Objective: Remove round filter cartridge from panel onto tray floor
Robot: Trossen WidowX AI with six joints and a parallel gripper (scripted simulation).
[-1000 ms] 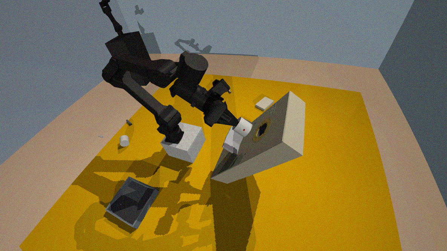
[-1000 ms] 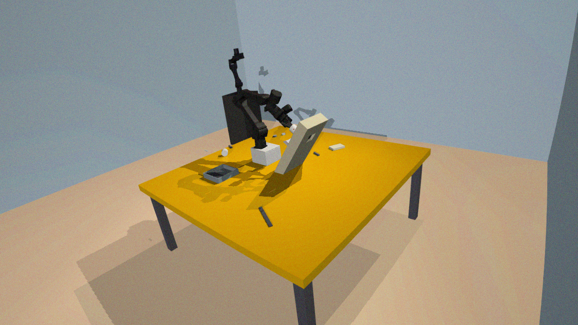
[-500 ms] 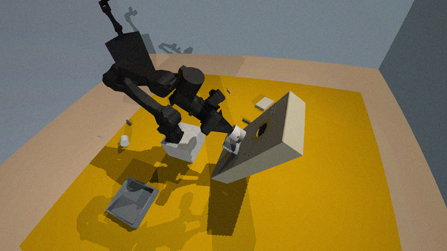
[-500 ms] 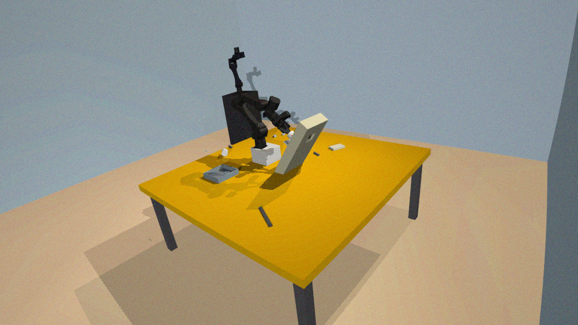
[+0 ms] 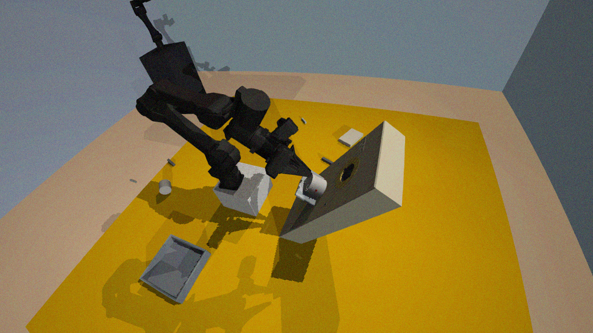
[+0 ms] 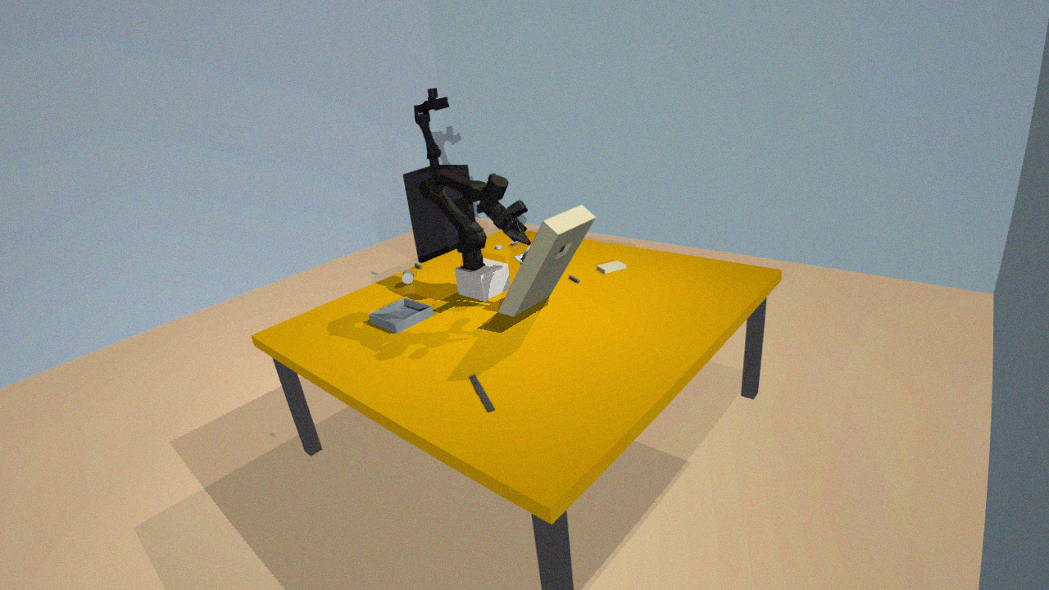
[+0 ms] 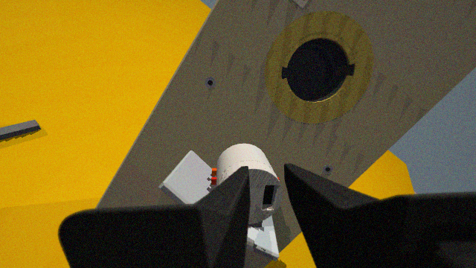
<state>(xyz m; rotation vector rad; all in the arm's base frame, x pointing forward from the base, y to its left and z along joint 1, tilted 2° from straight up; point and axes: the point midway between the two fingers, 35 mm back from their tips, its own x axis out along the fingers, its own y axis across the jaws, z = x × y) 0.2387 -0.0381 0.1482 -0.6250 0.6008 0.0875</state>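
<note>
Now: the round grey filter cartridge 30 mm below my gripper tip. From my gripper tip the other things lie so: tray (370 mm behind, 230 mm to the right, 210 mm below); flat white pad (390 mm to the left, 210 mm below, 90 mm ahead); beige service panel (50 mm below, 50 mm ahead, 10 mm to the right).
</note>
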